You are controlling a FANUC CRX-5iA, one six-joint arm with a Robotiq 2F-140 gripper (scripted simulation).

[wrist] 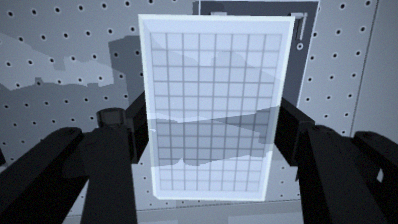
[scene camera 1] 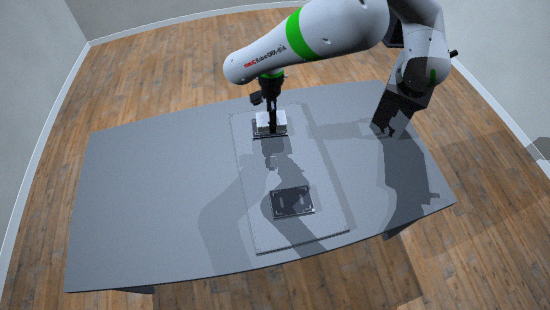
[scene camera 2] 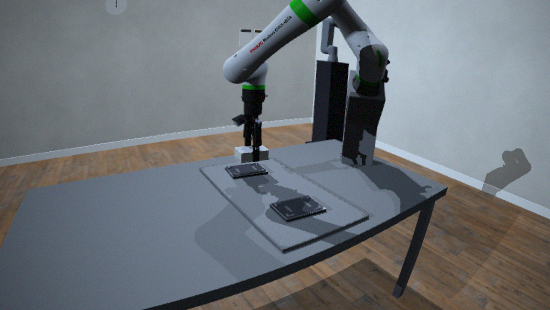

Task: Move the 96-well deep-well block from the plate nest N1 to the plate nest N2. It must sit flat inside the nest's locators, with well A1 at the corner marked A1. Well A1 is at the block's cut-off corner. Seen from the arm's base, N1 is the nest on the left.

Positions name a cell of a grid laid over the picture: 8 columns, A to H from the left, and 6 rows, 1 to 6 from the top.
In view: the gripper (scene camera 2: D4) and a white 96-well deep-well block (wrist: E3).
The gripper also shows in the wrist view (wrist: E3).
